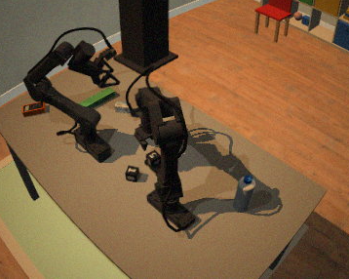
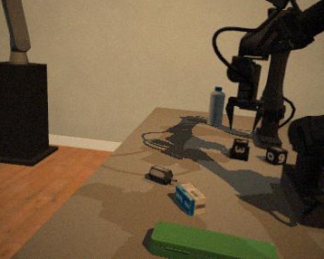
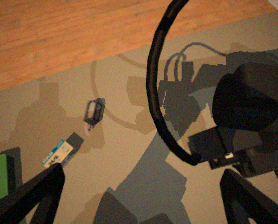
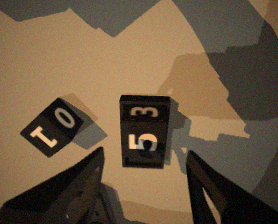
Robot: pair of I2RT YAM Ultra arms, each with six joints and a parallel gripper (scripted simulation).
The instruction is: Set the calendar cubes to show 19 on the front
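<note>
My right gripper is now 11 cm past the black cube, 8 cm above it and 1 cm to the left of it. Also, from my right hand: blue-and-white box (34 cm to the left, 13 cm ahead, 8 cm below); then green box (49 cm to the left, 9 cm ahead, 8 cm below); then dark grey object (24 cm to the left, 20 cm ahead, 8 cm below).
</note>
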